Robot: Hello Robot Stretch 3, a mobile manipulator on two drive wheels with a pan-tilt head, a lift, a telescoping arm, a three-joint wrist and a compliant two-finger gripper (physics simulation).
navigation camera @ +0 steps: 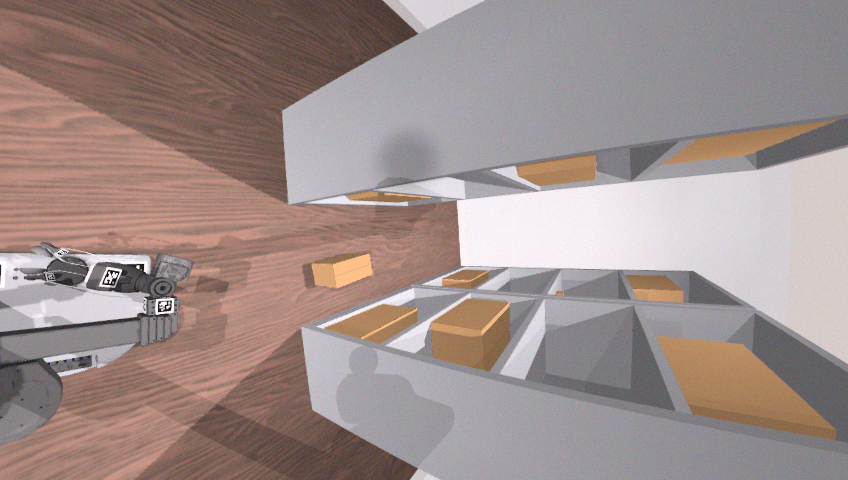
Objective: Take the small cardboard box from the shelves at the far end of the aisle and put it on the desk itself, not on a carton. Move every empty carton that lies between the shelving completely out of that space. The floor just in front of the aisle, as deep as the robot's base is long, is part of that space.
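Frame: origin at the robot's base, x ahead, y left, z up, level; centimetres.
Seen in the pictures: gripper, between the fingertips: (27, 258); robot's base, origin of its link: (68, 269).
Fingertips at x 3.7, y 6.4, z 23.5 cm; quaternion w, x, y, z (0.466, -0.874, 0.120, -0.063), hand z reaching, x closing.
Observation:
Offsets run from my fingertips to a thing's top centre.
The view is turned on its side, so up in the room is to the right of the picture. One carton {dx -5.6, dy -102.7, dz -5.4 cm} (342, 271) lies on the floor between the two shelf units, just inside the near end of the aisle. A very small orange-brown piece (559, 292) shows in a far compartment of the right-hand shelving; I cannot tell whether it is the small box. The desk does not show. My gripper (36, 261) is folded back over my base at the far left of the picture. Its fingers look apart, with no object visible between them.
The left-hand shelf unit (476, 101) and right-hand shelf unit (368, 392) flank the aisle. Boxes {dx -42.3, dy -145.0, dz +56.9 cm} (473, 333) {dx -46.4, dy -116.3, dz +11.2 cm} (371, 322) {dx -46.0, dy -119.0, dz +148.4 cm} (743, 386) (654, 287) {dx +50.8, dy -131.9, dz +102.6 cm} (556, 169) sit in their compartments. A white wall (565, 231) closes the far end. My base stands before the aisle.

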